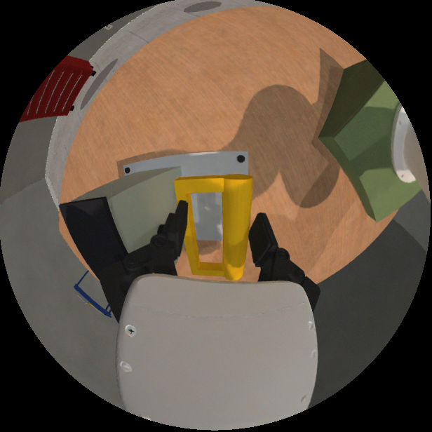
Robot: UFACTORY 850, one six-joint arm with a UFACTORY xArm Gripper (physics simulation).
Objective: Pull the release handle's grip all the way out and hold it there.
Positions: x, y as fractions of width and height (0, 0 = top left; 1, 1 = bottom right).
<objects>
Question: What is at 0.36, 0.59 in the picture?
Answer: My gripper.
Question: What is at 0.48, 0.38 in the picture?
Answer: A grey mounting plate.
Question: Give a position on a yellow release handle grip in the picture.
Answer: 0.55, 0.44
</objects>
